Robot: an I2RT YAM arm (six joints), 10 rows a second.
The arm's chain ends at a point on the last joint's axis. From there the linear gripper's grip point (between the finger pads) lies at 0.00 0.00 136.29 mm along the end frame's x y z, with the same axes.
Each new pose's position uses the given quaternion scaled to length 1; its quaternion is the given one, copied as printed.
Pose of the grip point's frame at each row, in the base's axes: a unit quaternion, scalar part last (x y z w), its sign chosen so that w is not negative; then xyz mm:
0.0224 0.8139 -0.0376 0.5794 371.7 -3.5 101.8
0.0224 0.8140 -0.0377 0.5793 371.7 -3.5 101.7
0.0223 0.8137 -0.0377 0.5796 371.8 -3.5 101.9
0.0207 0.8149 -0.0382 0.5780 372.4 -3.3 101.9
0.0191 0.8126 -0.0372 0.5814 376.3 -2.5 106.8
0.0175 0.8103 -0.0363 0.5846 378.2 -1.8 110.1
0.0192 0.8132 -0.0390 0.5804 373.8 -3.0 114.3
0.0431 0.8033 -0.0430 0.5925 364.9 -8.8 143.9
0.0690 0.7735 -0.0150 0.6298 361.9 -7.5 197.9
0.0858 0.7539 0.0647 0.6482 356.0 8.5 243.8
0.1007 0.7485 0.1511 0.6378 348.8 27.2 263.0
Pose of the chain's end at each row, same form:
0.0224 0.8139 -0.0376 0.5794 243.4 8.4 146.2
0.0224 0.8140 -0.0377 0.5793 243.4 8.4 146.1
0.0223 0.8137 -0.0377 0.5796 243.5 8.4 146.2
0.0207 0.8149 -0.0382 0.5780 244.2 8.4 146.7
0.0191 0.8126 -0.0372 0.5814 247.7 8.8 150.6
0.0175 0.8103 -0.0363 0.5846 249.2 9.0 152.9
0.0192 0.8132 -0.0390 0.5804 245.4 8.7 158.4
0.0431 0.8033 -0.0430 0.5925 235.7 7.6 184.0
0.0690 0.7735 -0.0150 0.6298 229.4 7.5 226.0
0.0858 0.7539 0.0647 0.6482 221.3 10.4 264.4
0.1007 0.7485 0.1511 0.6378 214.5 13.9 282.2

